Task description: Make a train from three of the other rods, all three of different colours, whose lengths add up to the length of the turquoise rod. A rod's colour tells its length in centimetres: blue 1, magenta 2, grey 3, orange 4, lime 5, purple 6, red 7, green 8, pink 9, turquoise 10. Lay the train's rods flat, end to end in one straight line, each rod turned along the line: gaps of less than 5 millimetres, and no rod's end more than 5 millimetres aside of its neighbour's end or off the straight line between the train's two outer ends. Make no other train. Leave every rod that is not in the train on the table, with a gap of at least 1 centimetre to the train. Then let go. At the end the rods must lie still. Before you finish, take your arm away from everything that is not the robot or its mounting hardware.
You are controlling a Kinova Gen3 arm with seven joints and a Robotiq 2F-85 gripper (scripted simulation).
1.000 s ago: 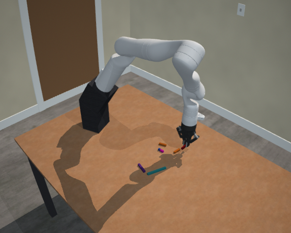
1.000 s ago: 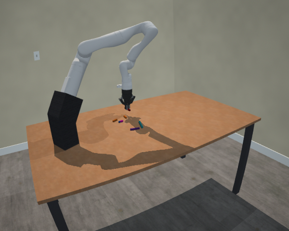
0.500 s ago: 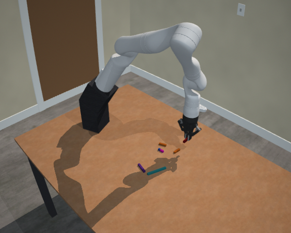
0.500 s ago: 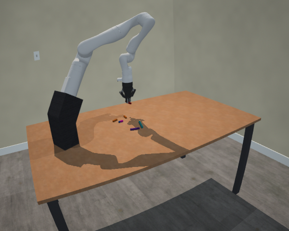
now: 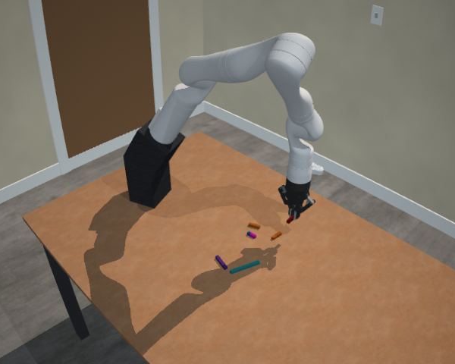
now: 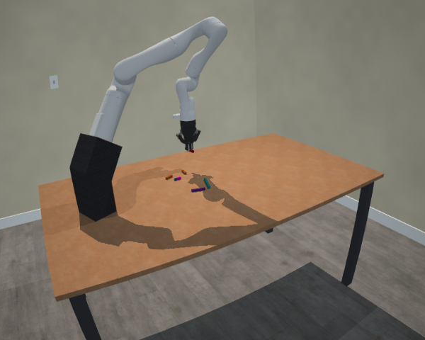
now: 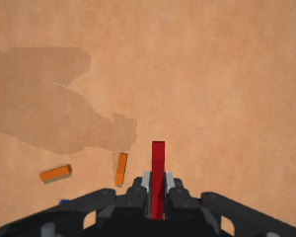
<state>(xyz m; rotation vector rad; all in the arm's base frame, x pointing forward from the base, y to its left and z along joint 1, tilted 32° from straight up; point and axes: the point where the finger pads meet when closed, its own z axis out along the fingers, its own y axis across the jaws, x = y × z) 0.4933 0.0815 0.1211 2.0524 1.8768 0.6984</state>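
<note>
Now: the magenta rod 110 mm below my hand, 110 mm behind it and 60 mm to the right of it. Also, from my hand: turquoise rod (200 mm to the right, 110 mm below, 50 mm behind); then red rod (10 mm below); then blue rod (130 mm behind, 110 mm below, 60 mm to the right).
</note>
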